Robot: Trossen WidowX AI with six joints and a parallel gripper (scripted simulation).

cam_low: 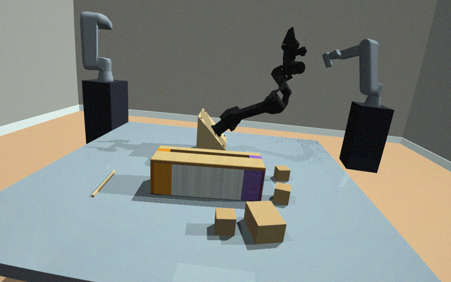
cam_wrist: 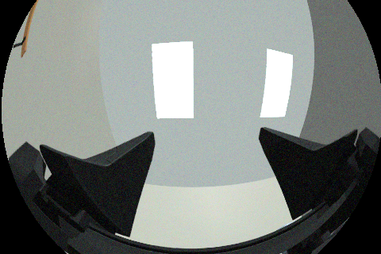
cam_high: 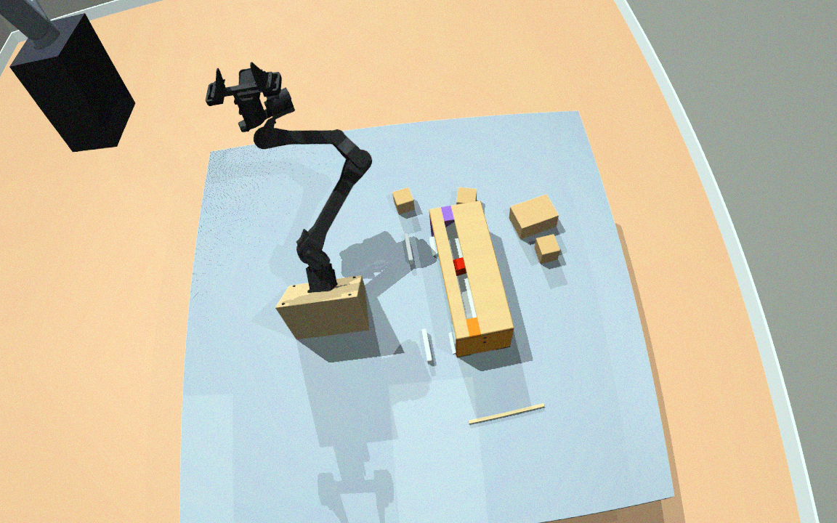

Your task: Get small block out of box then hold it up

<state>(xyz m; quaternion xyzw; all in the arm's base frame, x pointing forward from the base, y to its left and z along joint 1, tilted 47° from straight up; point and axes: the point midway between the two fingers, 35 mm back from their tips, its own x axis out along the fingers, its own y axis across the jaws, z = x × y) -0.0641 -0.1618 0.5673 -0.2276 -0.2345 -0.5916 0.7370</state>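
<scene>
My gripper tip is now 50 cm short of the red block, 22 cm to the left of it and 55 cm above it. Also, from my gripper tip: thin wooden stick: 62 cm ahead, 60 cm to the right, 64 cm below.
</scene>
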